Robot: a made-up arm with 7 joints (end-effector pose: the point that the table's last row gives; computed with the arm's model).
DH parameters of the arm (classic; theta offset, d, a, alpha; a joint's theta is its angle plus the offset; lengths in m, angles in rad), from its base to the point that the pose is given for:
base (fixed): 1.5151 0 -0.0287 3.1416
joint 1: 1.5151 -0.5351 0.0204 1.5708
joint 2: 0 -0.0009 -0.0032 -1.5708
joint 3: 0 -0.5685 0.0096 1.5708
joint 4: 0 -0.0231 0.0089 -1.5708
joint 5: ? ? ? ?
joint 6: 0 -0.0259 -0.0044 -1.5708
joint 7: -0.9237 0 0.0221 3.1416
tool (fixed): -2.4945 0.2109 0 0
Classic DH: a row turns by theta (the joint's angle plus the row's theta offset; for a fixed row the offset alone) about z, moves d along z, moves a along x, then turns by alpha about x.
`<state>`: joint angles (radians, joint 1 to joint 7).
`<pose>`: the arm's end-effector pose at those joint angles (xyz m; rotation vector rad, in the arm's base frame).
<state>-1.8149 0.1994 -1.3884 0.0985 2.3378 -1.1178 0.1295</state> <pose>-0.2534 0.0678 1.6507 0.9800 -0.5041 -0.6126</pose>
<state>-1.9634 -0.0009 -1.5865 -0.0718 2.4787 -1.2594 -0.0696</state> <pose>-0.0914 -0.1718 1.6518 1.1749 -0.3032 -0.4045</pose>
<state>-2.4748 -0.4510 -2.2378 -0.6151 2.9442 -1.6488 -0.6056</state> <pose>0.3748 -0.2412 1.4989 1.4248 0.0919 0.4282</pose>
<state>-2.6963 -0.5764 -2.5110 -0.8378 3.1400 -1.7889 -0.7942</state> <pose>0.4131 -0.1465 1.4520 1.4994 0.1188 0.8836</pose>
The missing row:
joint 5: 0 -0.4656 -0.0115 1.5708
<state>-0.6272 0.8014 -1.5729 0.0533 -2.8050 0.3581 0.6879</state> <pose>0.7232 0.4787 1.4076 0.8817 0.4234 2.4792</pose>
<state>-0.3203 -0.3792 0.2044 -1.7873 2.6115 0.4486 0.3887</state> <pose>-0.6644 -0.1789 0.6364 -1.8453 -2.0866 0.7813</pose>
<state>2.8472 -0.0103 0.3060 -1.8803 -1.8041 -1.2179 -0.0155</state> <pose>0.5194 0.1845 0.9926 -1.5021 -0.5949 -1.2719</pose>
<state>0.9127 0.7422 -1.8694 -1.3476 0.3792 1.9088 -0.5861</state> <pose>0.2066 -0.7823 1.0228 0.3378 1.0506 0.2376</pose>
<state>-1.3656 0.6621 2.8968 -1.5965 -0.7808 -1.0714 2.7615</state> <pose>-0.1809 0.6989 0.5989 2.3889 -1.0652 -1.0281</pose>
